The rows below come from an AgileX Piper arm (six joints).
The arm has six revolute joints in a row. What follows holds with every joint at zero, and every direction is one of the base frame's.
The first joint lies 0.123 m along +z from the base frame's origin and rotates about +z.
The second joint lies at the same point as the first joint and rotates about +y.
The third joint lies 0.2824 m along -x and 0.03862 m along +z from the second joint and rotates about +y.
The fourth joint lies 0.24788 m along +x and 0.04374 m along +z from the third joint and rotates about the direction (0.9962, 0, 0.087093).
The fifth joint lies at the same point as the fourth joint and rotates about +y.
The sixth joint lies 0.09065 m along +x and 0.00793 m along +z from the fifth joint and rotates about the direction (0.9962, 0, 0.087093).
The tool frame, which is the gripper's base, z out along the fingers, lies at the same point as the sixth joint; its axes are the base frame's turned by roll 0, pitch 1.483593 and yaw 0 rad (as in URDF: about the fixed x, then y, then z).
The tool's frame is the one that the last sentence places.
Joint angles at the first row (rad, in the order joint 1, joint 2, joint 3, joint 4, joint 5, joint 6):
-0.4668 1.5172 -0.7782 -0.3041 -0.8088 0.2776
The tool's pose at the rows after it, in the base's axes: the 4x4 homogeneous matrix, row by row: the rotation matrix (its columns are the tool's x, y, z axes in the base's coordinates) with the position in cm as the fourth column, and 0 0 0 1 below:
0.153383 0.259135 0.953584 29.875; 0.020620 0.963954 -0.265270 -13.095; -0.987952 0.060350 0.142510 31.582; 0 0 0 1
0.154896 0.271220 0.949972 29.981; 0.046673 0.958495 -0.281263 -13.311; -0.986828 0.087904 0.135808 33.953; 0 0 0 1
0.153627 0.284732 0.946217 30.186; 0.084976 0.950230 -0.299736 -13.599; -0.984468 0.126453 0.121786 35.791; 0 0 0 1
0.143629 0.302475 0.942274 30.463; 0.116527 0.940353 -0.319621 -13.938; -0.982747 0.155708 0.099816 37.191; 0 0 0 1
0.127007 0.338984 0.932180 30.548; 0.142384 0.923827 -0.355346 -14.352; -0.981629 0.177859 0.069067 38.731; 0 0 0 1
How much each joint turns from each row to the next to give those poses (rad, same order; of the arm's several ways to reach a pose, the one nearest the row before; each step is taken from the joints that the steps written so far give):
0.0000 -0.0520 -0.0818 -0.0037 0.1216 0.0526
0.0000 -0.0284 -0.0751 -0.0209 0.1094 0.0615
0.0001 -0.0109 -0.0706 -0.0196 0.0962 0.0670
-0.0001 0.0002 -0.0652 -0.0219 0.0885 0.0567
0.0000 -0.0024 -0.0708 -0.0042 0.1100 0.0317

